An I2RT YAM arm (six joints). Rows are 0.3 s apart.
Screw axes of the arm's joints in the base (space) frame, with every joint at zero. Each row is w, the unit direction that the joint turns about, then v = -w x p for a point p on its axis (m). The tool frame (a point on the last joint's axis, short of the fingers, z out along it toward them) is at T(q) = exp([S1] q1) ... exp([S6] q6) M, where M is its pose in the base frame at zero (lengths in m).
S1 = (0, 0, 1, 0.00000, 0.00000, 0.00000)
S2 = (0, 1, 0, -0.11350, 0.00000, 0.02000)
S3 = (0, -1, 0, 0.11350, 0.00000, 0.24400)
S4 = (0, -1, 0, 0.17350, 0.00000, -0.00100)
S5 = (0, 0, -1, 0.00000, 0.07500, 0.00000)
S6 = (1, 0, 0, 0.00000, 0.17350, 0.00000)
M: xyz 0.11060 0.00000 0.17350 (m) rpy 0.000 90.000 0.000 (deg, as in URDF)
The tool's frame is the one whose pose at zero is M.
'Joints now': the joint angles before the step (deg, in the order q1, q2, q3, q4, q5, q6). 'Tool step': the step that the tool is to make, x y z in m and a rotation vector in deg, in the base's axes. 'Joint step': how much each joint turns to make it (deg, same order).
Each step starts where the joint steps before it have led.
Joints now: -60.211 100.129 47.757 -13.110 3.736 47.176
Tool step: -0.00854 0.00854 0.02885 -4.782 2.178 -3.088
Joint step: 0.007 -7.104 -0.879 -3.256 5.191 0.916
